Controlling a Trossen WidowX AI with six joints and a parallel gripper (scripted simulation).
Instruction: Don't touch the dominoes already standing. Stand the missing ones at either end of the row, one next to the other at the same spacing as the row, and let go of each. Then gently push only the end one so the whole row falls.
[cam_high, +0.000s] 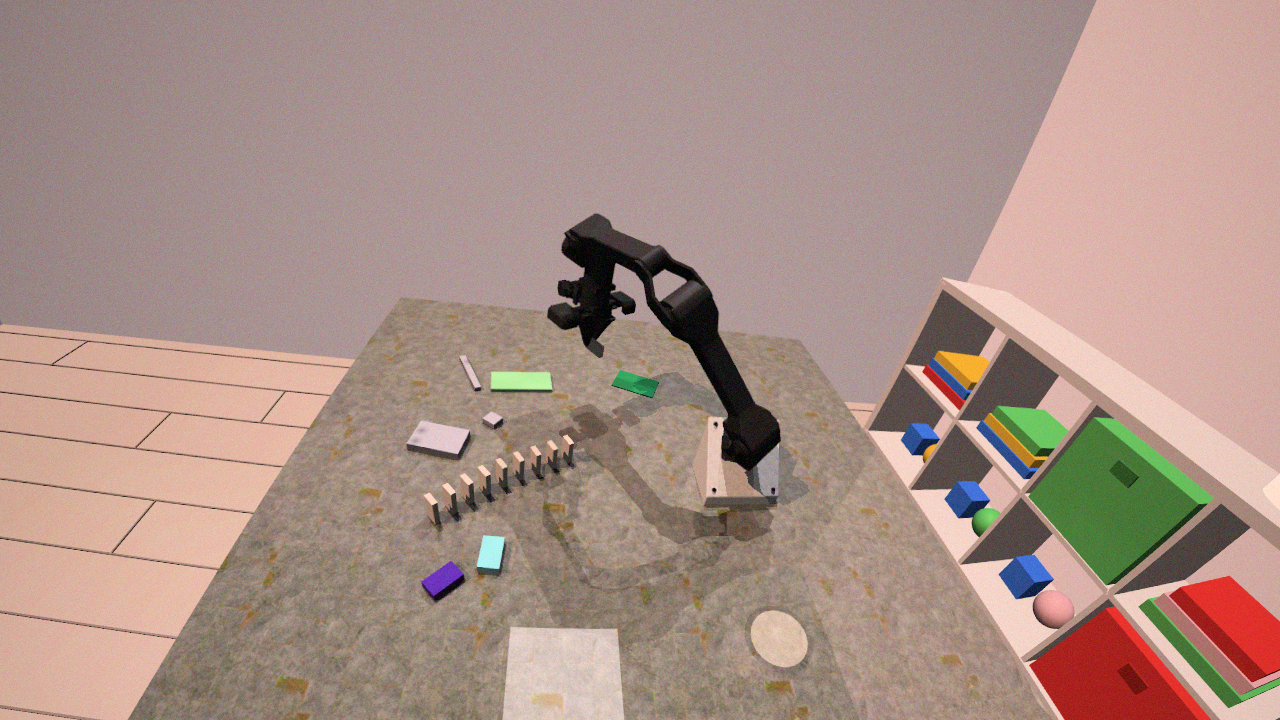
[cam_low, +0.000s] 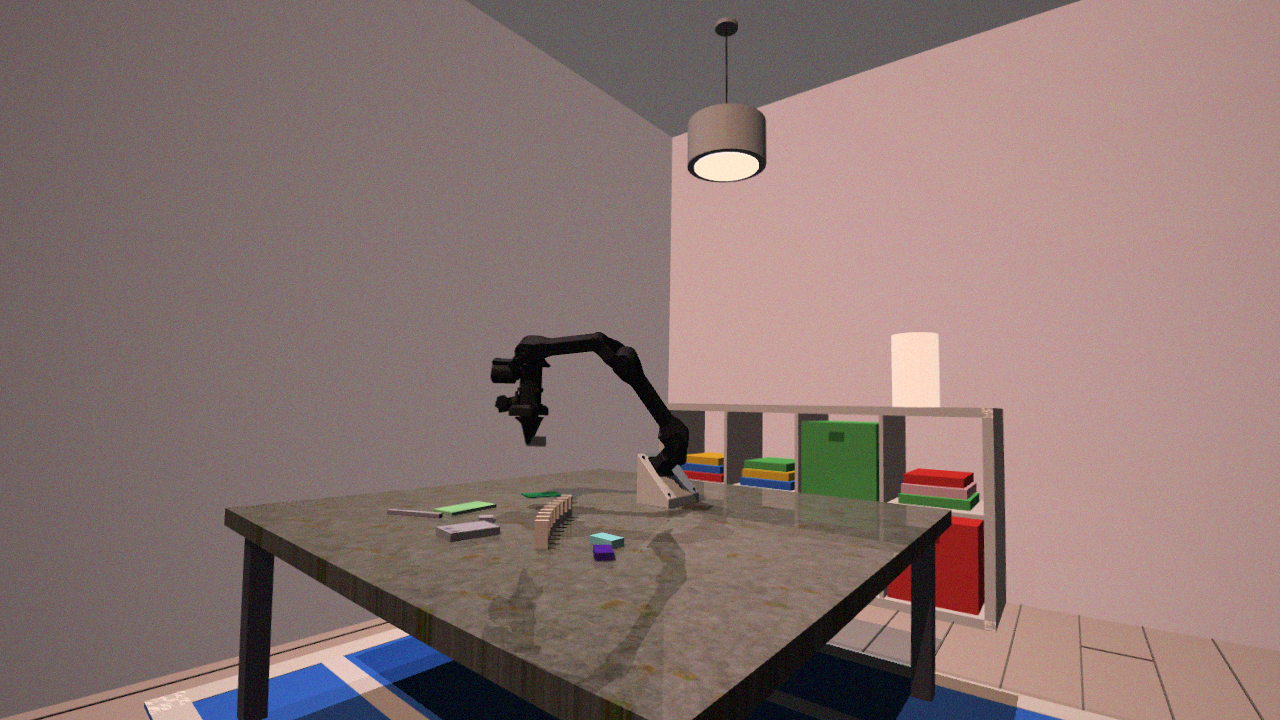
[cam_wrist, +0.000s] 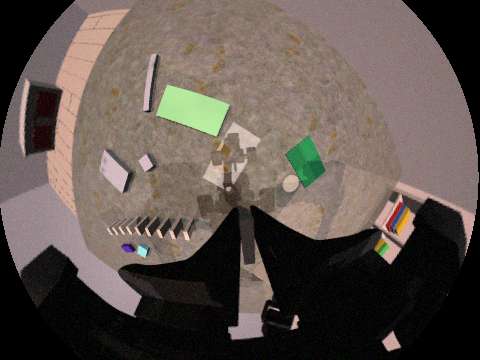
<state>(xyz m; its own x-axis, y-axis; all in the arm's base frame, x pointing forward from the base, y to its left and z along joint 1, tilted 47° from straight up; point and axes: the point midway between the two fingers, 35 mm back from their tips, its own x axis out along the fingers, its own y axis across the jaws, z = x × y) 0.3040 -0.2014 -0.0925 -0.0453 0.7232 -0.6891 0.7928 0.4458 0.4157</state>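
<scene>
Right now my gripper tip is 140 mm short of the light green plate, 60 mm to the left of it and 160 mm above it. The rest, counted from my gripper tip: dark green plate: 140 mm behind, 100 mm to the right, 160 mm below; small grey cube: 180 mm ahead, 90 mm to the left, 150 mm below; thin grey bar: 270 mm ahead, 70 mm to the right, 160 mm below.
</scene>
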